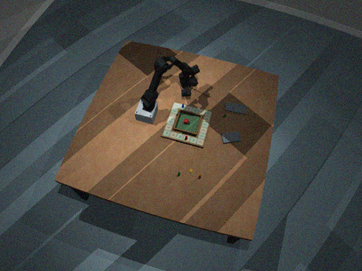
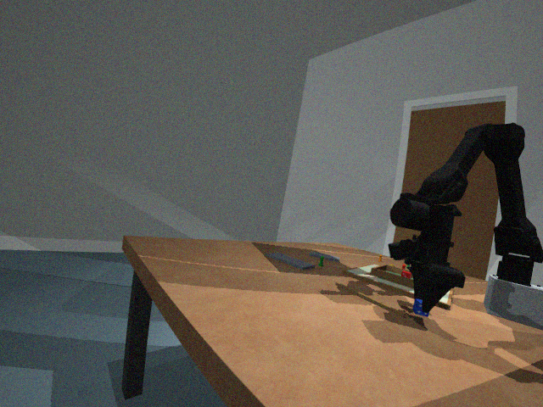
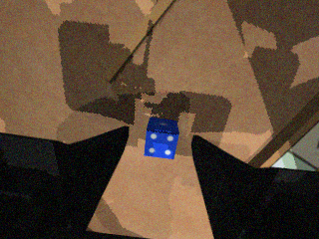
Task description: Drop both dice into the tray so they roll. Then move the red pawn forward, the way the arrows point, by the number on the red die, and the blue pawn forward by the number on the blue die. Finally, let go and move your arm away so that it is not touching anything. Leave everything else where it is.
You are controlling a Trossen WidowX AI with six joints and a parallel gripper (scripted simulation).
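Now: gripper tip 16 cm short of the red pawn, 34 cm to the left of it and 1 cm below it. The rest, counted from my gripper tip: blue pawn: 4 cm ahead, 12 cm to the right, 1 cm above; green tray: 12 cm ahead, 23 cm to the right, 1 cm below; orange pawn: 34 cm ahead, 54 cm to the right.
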